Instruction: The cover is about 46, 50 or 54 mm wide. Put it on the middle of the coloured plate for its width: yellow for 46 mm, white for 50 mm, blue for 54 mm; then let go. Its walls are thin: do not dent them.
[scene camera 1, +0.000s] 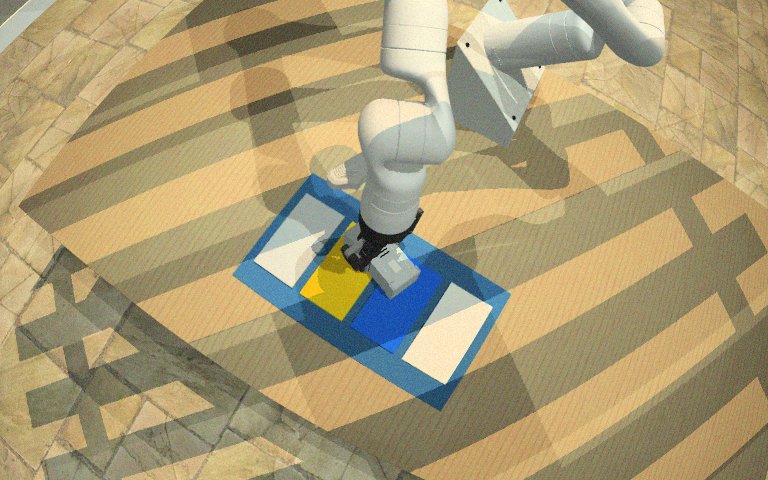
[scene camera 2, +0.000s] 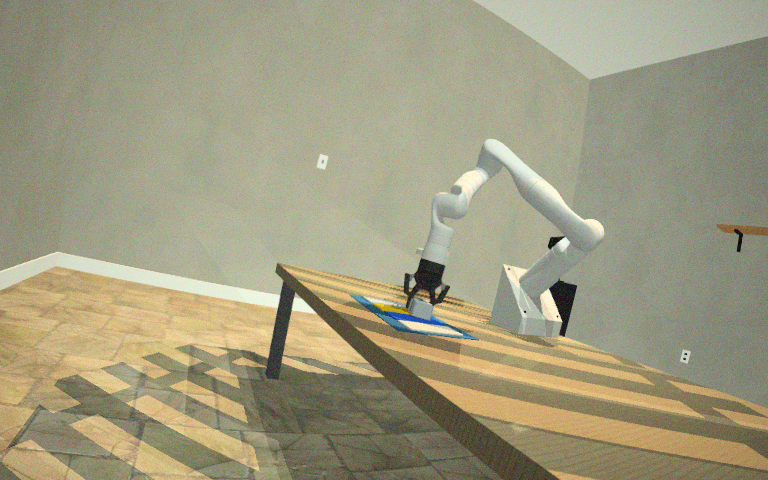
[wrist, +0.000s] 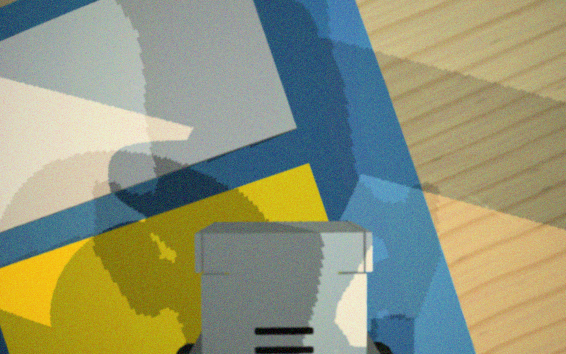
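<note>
A grey box-shaped cover (scene camera 1: 394, 275) (scene camera 2: 420, 309) (wrist: 260, 280) with dark slots on top sits low over the strip between the yellow plate (scene camera 1: 335, 294) (wrist: 285, 192) and the blue plate (scene camera 1: 390, 325) (scene camera 2: 403, 317), turned at an angle to them. My gripper (scene camera 1: 380, 259) (scene camera 2: 420, 302) (wrist: 284, 350) points down and is shut on the cover's side walls. The fingertips are mostly hidden in the wrist view. Whether a small gap lies under the cover cannot be told. One white plate (scene camera 1: 277, 257) (wrist: 215, 75) lies beyond the yellow one; another pale plate (scene camera 1: 447, 339) (scene camera 2: 430, 327) lies beyond the blue one.
The plates lie in a row on a blue mat (scene camera 1: 421, 390) (scene camera 2: 464, 336) (wrist: 400, 200) on the striped wooden table (scene camera 1: 611, 271) (scene camera 2: 509, 390). The arm's base (scene camera 1: 489, 110) (scene camera 2: 512, 316) stands on the table behind the mat. Shadows fall across the plates.
</note>
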